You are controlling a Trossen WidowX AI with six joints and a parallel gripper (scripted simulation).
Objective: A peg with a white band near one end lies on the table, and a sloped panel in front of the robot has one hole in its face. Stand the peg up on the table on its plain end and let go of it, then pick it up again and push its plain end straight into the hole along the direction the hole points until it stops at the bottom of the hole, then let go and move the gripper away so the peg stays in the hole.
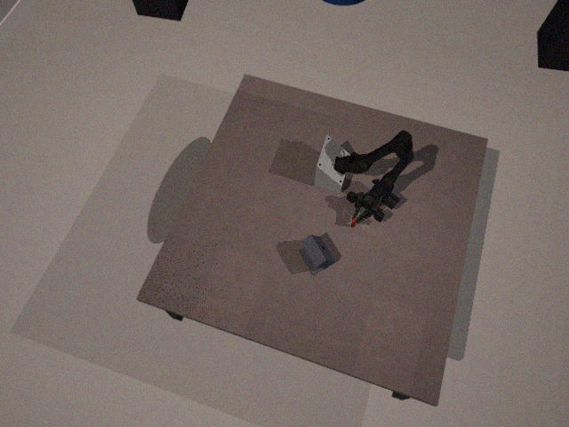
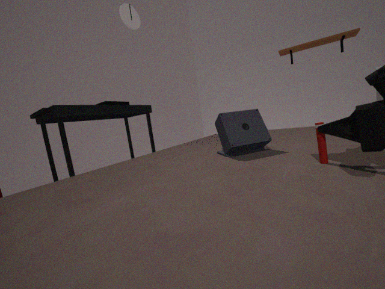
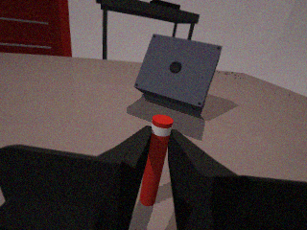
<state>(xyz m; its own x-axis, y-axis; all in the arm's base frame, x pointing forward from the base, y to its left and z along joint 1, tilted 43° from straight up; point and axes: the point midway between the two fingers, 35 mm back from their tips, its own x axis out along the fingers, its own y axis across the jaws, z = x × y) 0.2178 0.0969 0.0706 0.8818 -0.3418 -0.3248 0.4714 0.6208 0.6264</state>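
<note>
The red peg lies 10 mm below my gripper tip. The rest, counted from my gripper tip: sloped panel (170 mm ahead, 130 mm to the right).
</note>
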